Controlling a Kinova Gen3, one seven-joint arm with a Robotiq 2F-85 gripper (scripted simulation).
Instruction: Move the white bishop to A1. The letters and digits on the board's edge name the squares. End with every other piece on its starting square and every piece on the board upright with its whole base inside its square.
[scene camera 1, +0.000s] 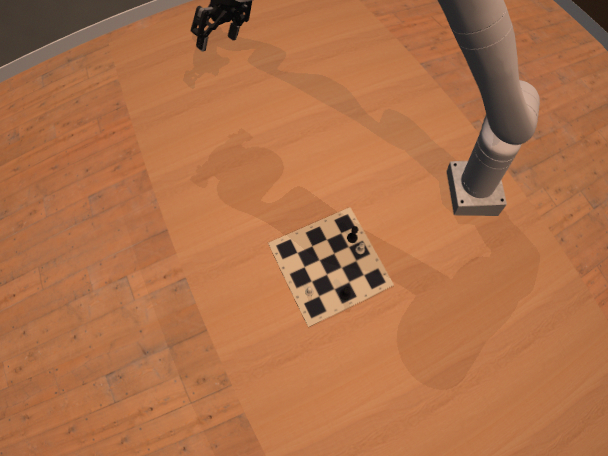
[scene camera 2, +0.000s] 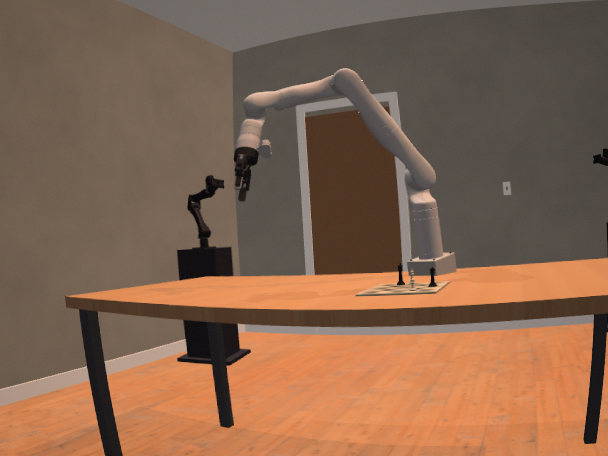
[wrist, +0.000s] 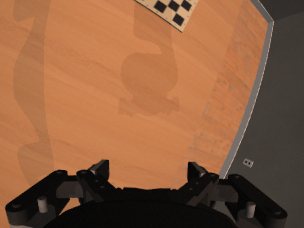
Scene:
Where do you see a chessboard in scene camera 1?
319, 256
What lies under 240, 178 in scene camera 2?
My gripper.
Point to my gripper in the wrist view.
148, 170

